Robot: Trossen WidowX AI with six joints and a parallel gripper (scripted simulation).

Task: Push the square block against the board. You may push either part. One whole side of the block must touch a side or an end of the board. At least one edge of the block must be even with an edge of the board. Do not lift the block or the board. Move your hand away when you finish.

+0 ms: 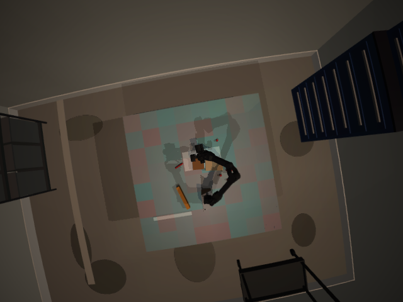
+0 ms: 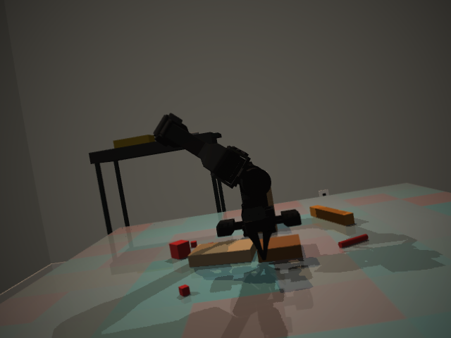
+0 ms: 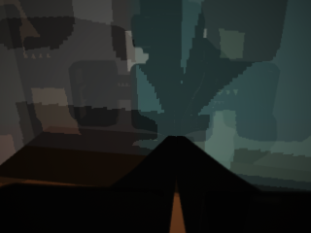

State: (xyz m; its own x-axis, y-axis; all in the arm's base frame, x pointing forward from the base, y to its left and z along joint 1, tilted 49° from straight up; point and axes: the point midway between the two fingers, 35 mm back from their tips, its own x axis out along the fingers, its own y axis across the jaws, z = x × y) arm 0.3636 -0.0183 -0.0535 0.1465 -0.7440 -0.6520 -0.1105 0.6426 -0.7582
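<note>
Now: gripper tip 70 mm past the orange-brown square block and 30 mm to the right of it. Round my gripper tip: tan board: 110 mm to the right, 80 mm behind; then long orange bar: 370 mm behind, 180 mm to the left, 10 mm above; then big red cube: 250 mm to the right, 140 mm behind, 10 mm above.
</note>
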